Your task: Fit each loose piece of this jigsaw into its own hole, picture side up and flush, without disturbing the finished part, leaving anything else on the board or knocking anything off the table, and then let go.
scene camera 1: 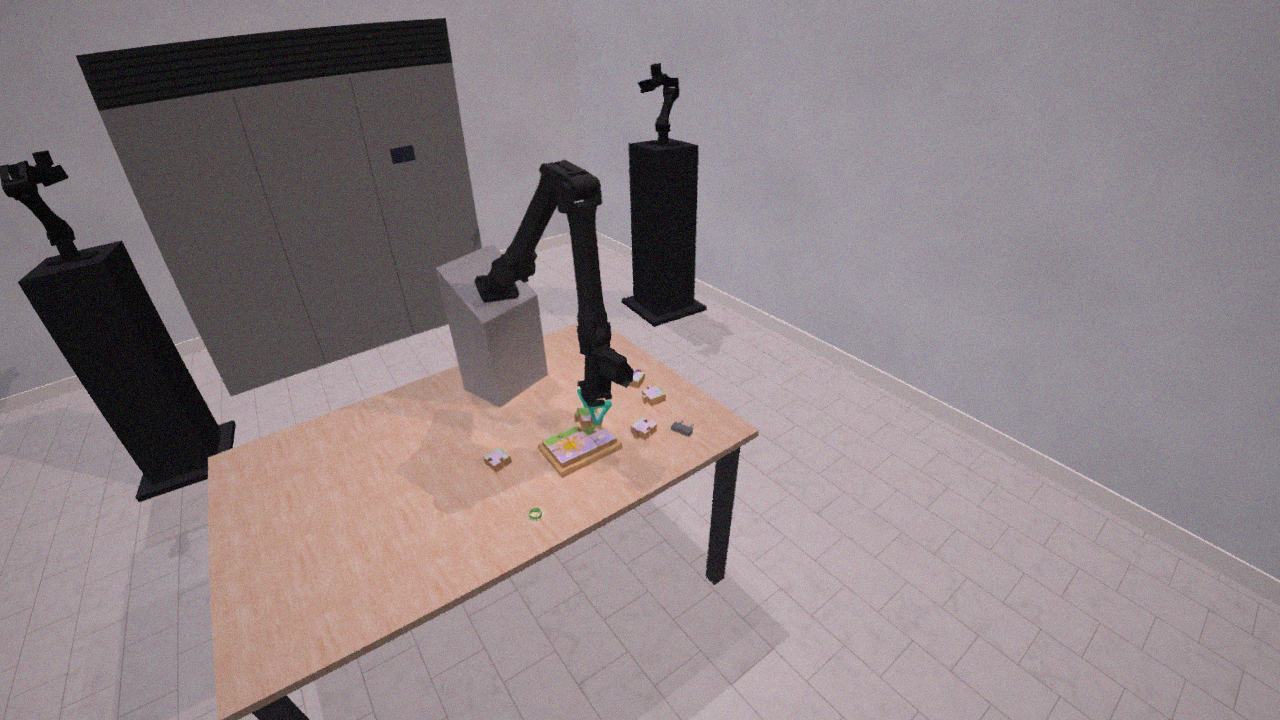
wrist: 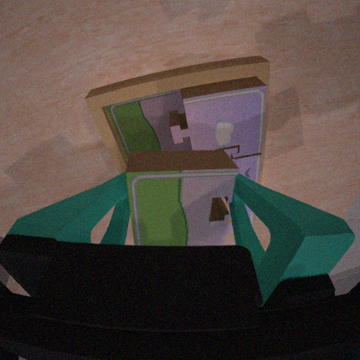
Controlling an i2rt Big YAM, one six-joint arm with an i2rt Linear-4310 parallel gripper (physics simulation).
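My gripper (scene camera 1: 594, 417) (wrist: 179, 179) has teal fingers and is shut on a green-and-lilac corner jigsaw piece (scene camera 1: 584, 416) (wrist: 157, 207), held picture side up. In the wrist view the piece overlaps the near part of the wooden puzzle board (scene camera 1: 565, 467) (wrist: 175, 77) and hides it; its height above the board is hard to tell. A sunken green-and-grey corner hole (wrist: 134, 125) shows beyond it at the far left. The finished part (scene camera 1: 581, 445) (wrist: 225, 110) is lilac, with a yellow sun. Loose pieces (scene camera 1: 496, 459) (scene camera 1: 643, 427) (scene camera 1: 653, 394) (scene camera 1: 637, 377) lie around the board.
A small grey object (scene camera 1: 682, 428) lies near the right corner of the wooden table (scene camera 1: 358, 537). A green ring (scene camera 1: 535, 509) lies toward the front edge. The grey arm pedestal (scene camera 1: 501, 349) stands at the back edge.
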